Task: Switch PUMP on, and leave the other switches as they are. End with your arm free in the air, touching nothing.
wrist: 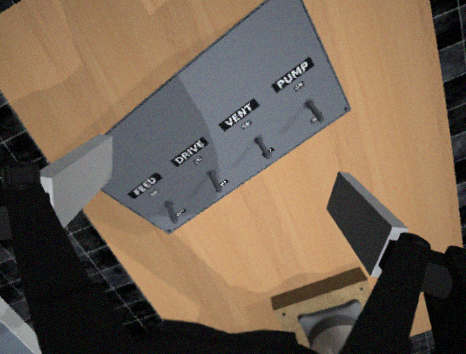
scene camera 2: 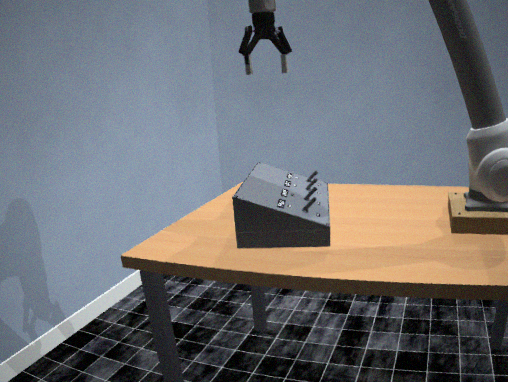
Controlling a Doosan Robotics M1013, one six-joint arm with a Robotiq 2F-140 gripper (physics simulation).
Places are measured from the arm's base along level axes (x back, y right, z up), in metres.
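Pixels of known places: gripper, fingertip midpoint: (wrist: 225, 174) (scene camera 2: 267, 73); arm's base, origin of the base link: (wrist: 333, 327) (scene camera 2: 490, 203).
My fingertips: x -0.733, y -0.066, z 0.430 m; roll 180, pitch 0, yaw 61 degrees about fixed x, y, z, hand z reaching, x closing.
Observation:
Ahead of a thing's pixels: the offset from my fingertips to its top centre. Level surfaces: height alone.
A grey sloped switch console (scene camera 2: 270, 227) (wrist: 250, 55) stands on the table. In the wrist view its labels read FEED, DRIVE, VENT and PUMP. The PUMP lever @(dx +0.083, dy +0.149, dz -0.358 m) (wrist: 314, 110) is at the right end of the row. It leans away from its label @(dx +0.003, dy +0.125, dz -0.371 m) (wrist: 293, 75) and the ON mark, toward the lower edge. The VENT lever @(dx +0.118, dy +0.034, dz -0.358 m) (wrist: 263, 146), DRIVE lever @(dx +0.153, dy -0.081, dz -0.358 m) (wrist: 214, 180) and FEED lever @(dx +0.188, dy -0.195, dz -0.358 m) (wrist: 171, 211) lean the same way. The labels are too small to read in the scene view. My gripper (scene camera 2: 266, 73) (wrist: 225, 174) is open and empty, high above the console, touching nothing.
The wooden table @(dz -0.484 m) (scene camera 2: 390, 255) (wrist: 260, 215) carries the console and, to the right in the scene view, the arm's white base (scene camera 2: 480, 155) on a wooden block (scene camera 2: 462, 220) (wrist: 320, 288). Blue walls (scene camera 2: 350, 100) stand behind and to the left.

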